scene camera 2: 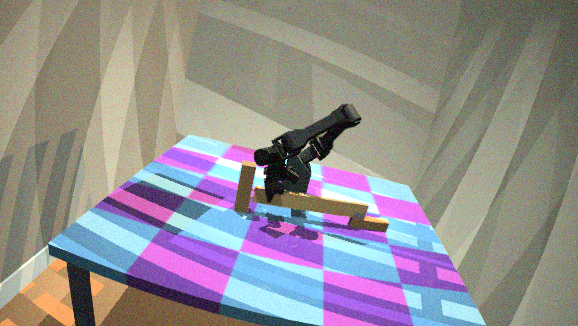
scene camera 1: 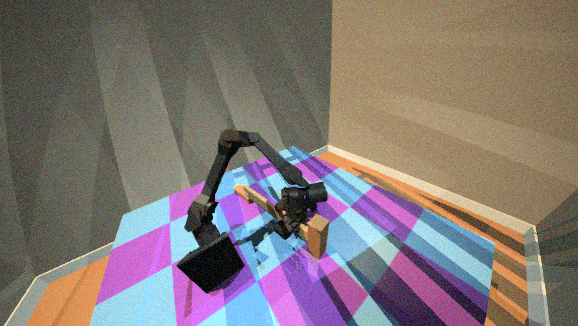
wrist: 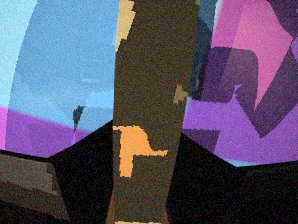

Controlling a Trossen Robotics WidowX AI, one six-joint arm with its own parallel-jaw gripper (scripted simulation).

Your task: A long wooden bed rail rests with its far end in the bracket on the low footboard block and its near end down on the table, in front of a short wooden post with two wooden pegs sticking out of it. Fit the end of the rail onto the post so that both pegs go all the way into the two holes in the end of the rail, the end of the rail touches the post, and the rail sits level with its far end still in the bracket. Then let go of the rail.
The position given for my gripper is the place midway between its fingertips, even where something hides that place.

my gripper: scene camera 2 268, 201; scene camera 1 297, 230; wrist 139, 127
